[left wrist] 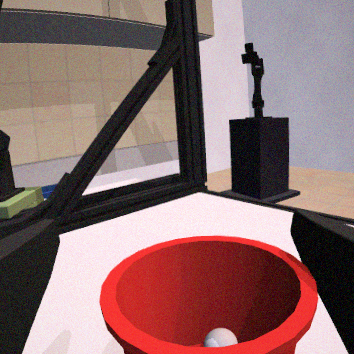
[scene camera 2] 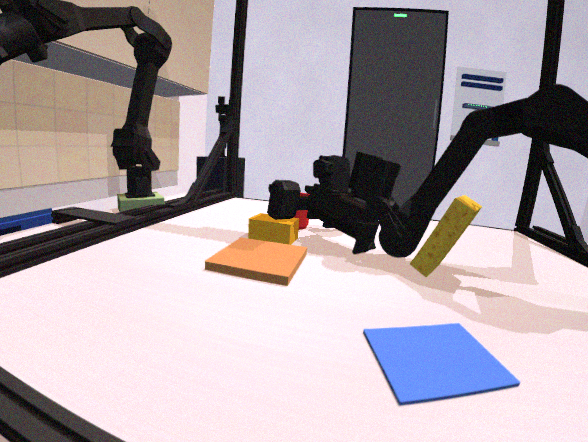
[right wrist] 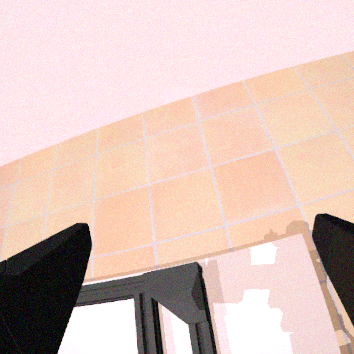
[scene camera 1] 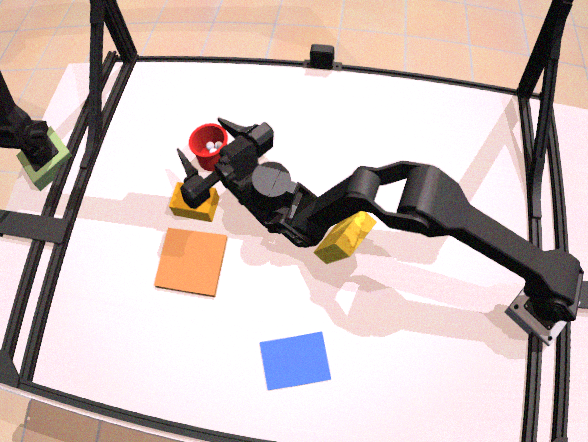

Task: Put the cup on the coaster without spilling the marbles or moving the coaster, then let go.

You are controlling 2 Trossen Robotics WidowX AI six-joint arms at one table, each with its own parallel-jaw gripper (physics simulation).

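Places are measured from the left arm's base along level axes (x right, y up, z back), in metres.
Pixels of known places: left gripper, between the fingertips: [left wrist: 176,227] [scene camera 1: 197,133]; right gripper, between the fingertips: [right wrist: 202,230]; left arm's base, origin of its link: [scene camera 1: 546,304]; right arm's base, origin of its link: [scene camera 2: 139,195] [scene camera 1: 41,153].
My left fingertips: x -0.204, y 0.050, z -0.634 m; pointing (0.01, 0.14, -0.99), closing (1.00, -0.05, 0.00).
Ahead of a thing's pixels: the offset from my left fingertips to its top centre. "*": to the spot under its first point.
A red cup {dx +0.008, dy -0.013, dz +0.015 m} [scene camera 1: 207,162] [scene camera 2: 303,221] [left wrist: 112,305] stands upright at the back left in scene camera 1, with several pale marbles {dx +0.017, dy -0.056, dz -0.005 m} [scene camera 1: 213,147] [left wrist: 221,338] inside. My left gripper [scene camera 1: 199,135] [left wrist: 176,227] is open, its fingers on either side of the cup. It is mostly hidden in scene camera 2. A thin blue square {* dx -0.143, dy -0.075, dz +0.388 m} [scene camera 1: 295,361] [scene camera 2: 440,362] and a thicker orange square {* dx -0.153, dy -0.067, dz +0.149 m} [scene camera 1: 191,262] [scene camera 2: 255,257] lie flat; both are empty, and which one is the coaster I cannot tell. My right gripper [right wrist: 202,230] is open and empty, away from the cup.
An orange-yellow block {dx -0.078, dy -0.042, dz +0.068 m} [scene camera 1: 194,213] [scene camera 2: 272,229] lies between cup and orange square, beneath a left finger housing. A yellow sponge {dx +0.042, dy +0.033, dz +0.309 m} [scene camera 1: 342,242] [scene camera 2: 446,237] is tipped up steeply beside the left arm and seems to touch it. A black frame [scene camera 1: 210,60] borders the table.
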